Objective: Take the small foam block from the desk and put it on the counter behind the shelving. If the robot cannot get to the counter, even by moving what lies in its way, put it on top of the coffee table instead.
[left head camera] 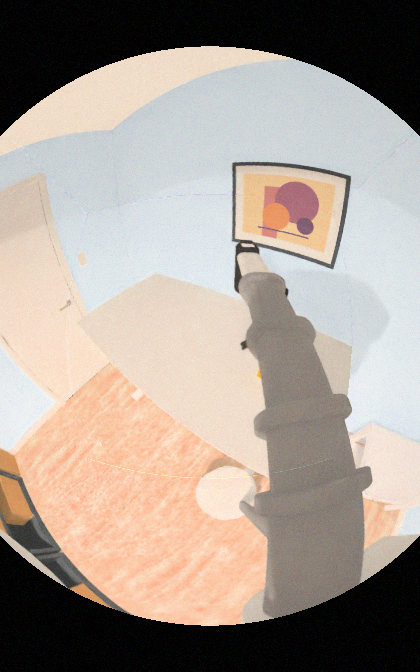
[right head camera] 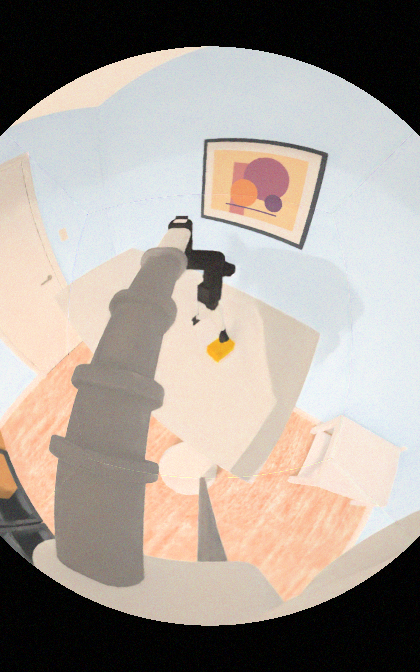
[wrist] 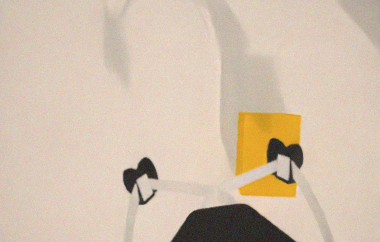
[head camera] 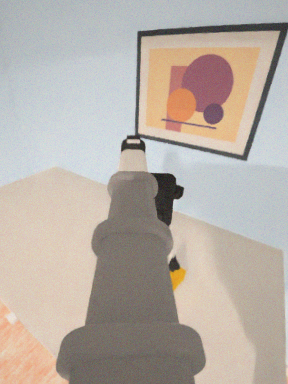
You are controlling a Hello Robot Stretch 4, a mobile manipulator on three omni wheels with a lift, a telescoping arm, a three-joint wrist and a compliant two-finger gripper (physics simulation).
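Places are measured from the robot's base along level axes (x up, y left, z back), in metres.
Pixels of known places: gripper, fingertip midpoint: (wrist: 210, 162).
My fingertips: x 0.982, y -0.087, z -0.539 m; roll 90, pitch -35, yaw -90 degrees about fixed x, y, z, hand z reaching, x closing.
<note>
Behind a point stands the place of what it marks.
The small yellow foam block (head camera: 177, 279) @(y -0.153, x 0.967, z -0.475 m) (left head camera: 259, 374) (right head camera: 219, 350) (wrist: 257, 142) @(y -0.136, x 0.967, z -0.518 m) rests on the pale desk (head camera: 50, 225) @(y 0.380, x 0.922, z -0.790 m) (left head camera: 175, 350) (right head camera: 235, 390) (wrist: 60, 100) @(y 0.009, x 0.922, z -0.720 m). In the left head camera view the arm hides most of it. My gripper (right head camera: 210, 328) (wrist: 210, 162) @(y -0.087, x 0.982, z -0.539 m) is open, with its fingertips apart and nothing held between them. In the wrist view the right fingertip overlaps the block's right part, and the left fingertip is well to its left. Whether the right fingertip touches the block is unclear. The counter and the coffee table cannot be made out.
A round white stool (left head camera: 225, 492) (right head camera: 185, 470) stands at the desk's near edge. A small white table (left head camera: 392, 465) (right head camera: 370, 460) is to the right. A dark rack (left head camera: 30, 537) (right head camera: 17, 507) with orange boxes is at lower left. A framed picture hangs behind the desk; a door is at left.
</note>
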